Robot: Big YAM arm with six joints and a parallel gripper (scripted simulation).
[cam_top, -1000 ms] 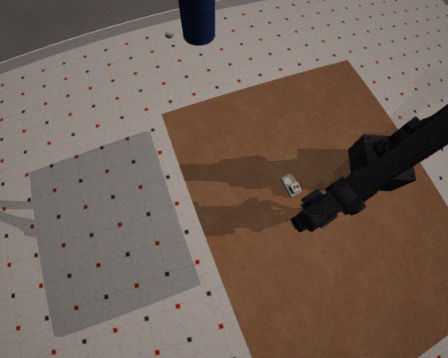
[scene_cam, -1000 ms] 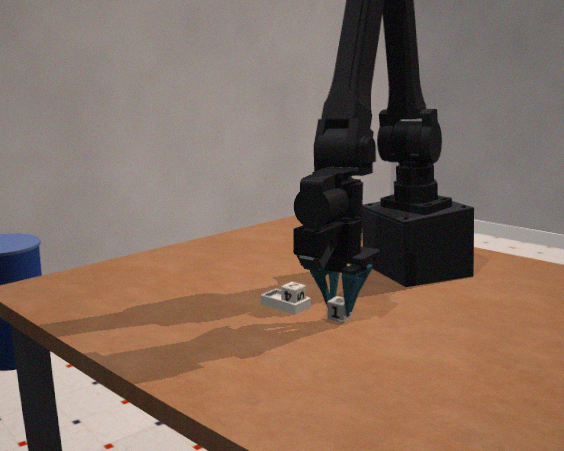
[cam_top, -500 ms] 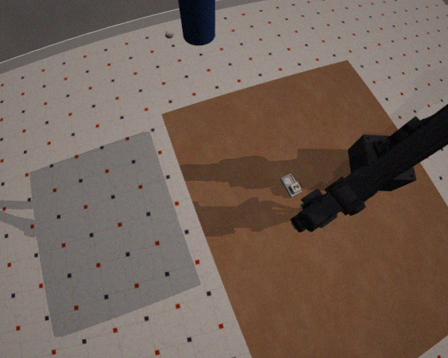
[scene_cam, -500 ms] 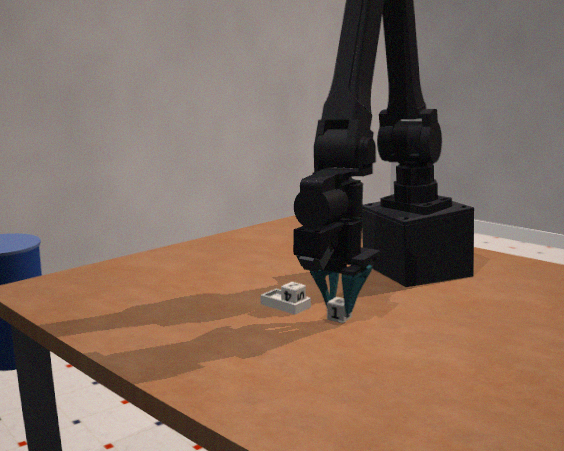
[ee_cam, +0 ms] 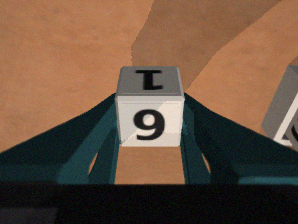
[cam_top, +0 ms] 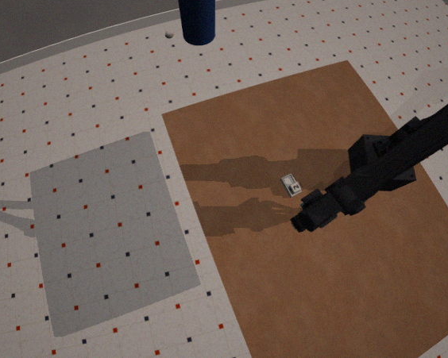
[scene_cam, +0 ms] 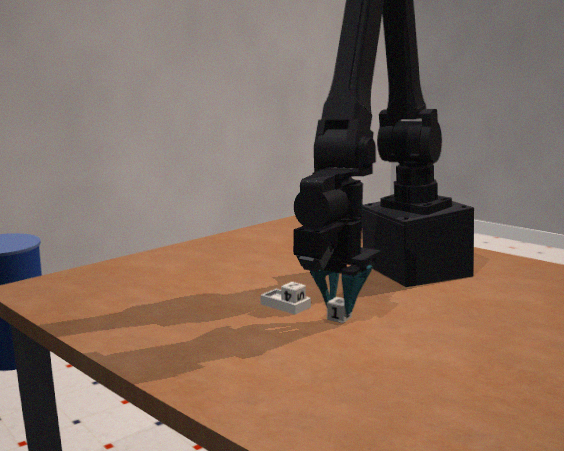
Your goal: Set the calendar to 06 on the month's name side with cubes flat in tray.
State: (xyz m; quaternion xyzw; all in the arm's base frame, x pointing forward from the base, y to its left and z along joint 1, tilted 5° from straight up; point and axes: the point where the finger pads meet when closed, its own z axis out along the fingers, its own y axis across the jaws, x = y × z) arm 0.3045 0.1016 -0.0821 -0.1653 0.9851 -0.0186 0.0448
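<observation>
The white digit cube is 10 mm below my hand. The rest, counted from my hand: white tray (110 mm to the right, 20 mm below, 20 mm ahead).
</observation>
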